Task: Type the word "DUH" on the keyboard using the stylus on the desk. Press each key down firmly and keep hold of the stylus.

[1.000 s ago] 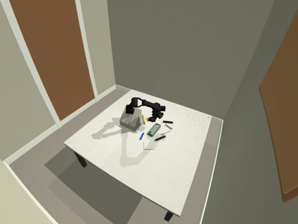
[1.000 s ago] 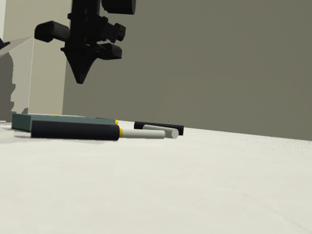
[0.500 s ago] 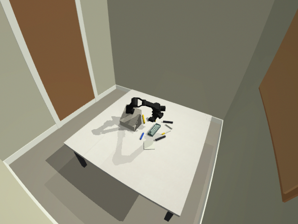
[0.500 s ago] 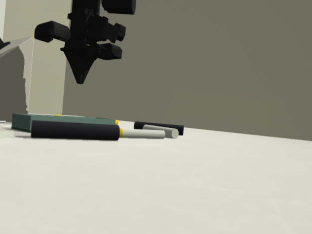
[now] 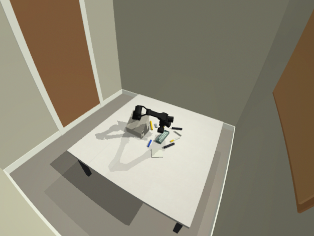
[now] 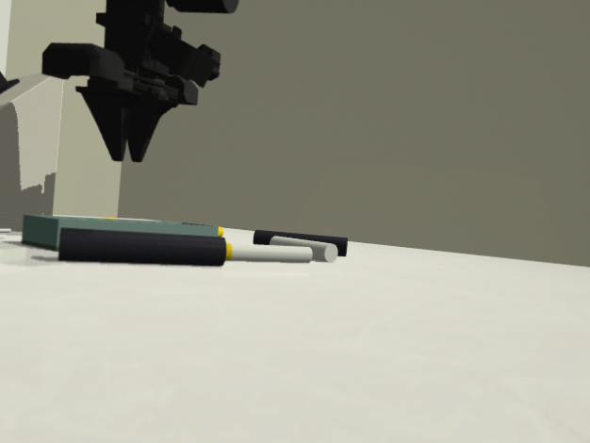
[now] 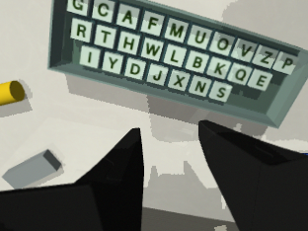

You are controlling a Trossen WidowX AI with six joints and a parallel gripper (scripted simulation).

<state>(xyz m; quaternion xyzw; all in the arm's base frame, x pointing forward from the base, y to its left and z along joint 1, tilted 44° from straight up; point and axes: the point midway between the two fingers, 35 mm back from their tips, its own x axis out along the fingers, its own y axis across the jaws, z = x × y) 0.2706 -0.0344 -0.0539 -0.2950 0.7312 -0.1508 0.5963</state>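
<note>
The blue stylus lies 120 mm to the right of my gripper tip, 80 mm below it and 60 mm behind it. The rest, counted from my gripper tip: white cylinder: 150 mm ahead, 80 mm below, 20 mm to the left; stylus tip: 90 mm to the right, 80 mm below, 70 mm behind; small grey block: 120 mm to the left, 120 mm behind, 80 mm below.
</note>
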